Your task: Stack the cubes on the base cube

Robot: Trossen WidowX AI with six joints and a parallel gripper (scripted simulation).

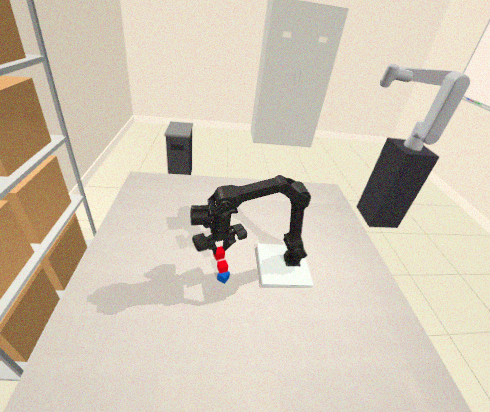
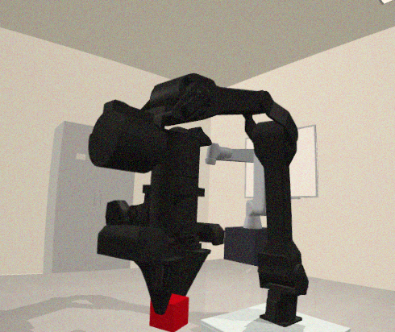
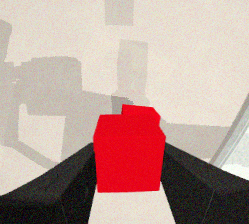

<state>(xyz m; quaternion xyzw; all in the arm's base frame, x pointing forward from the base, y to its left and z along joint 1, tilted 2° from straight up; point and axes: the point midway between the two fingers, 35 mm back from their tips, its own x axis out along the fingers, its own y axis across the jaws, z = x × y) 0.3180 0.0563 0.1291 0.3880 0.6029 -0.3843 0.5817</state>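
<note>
Right now the blue base cube is 10 cm below my gripper tip, 3 cm to the left of it and 2 cm behind it.
</note>
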